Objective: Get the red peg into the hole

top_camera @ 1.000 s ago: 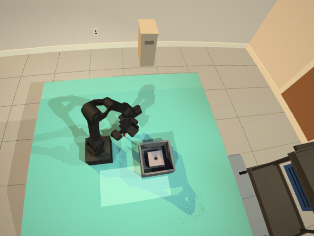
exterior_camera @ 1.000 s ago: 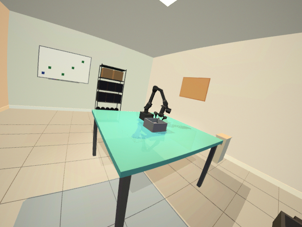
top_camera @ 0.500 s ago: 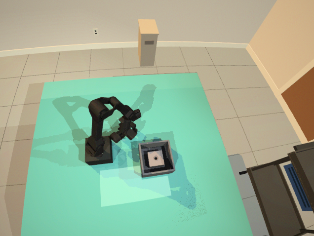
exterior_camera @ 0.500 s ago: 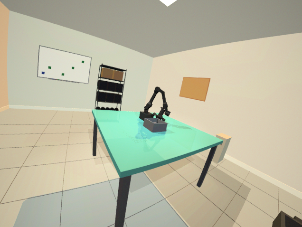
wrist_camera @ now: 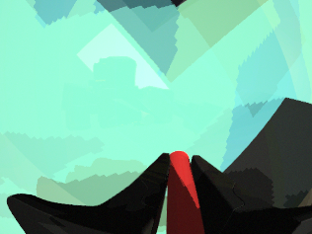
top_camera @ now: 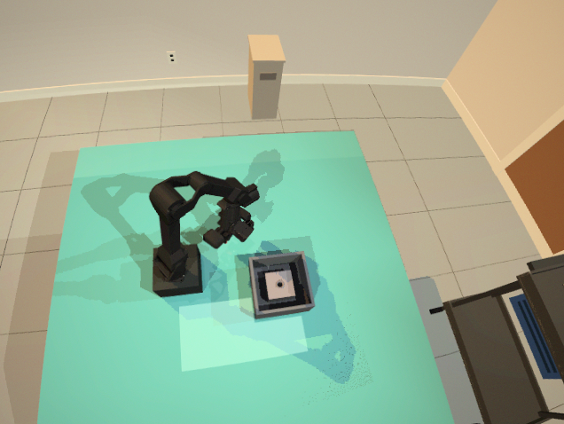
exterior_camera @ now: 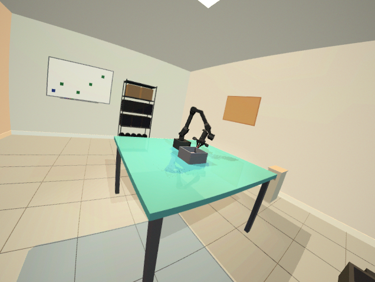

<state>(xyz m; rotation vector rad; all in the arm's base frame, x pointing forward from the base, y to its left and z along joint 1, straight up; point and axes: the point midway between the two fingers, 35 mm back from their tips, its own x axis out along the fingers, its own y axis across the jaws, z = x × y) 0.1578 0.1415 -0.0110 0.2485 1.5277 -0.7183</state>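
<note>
Now: gripper tip 190 mm short of the pale plate, 150 mm to the left of it and 10 mm above it. From my gripper tip the other things lie so: red peg: 10 mm to the left, 30 mm above; grey box: 190 mm ahead, 150 mm to the right, 30 mm below.
</note>
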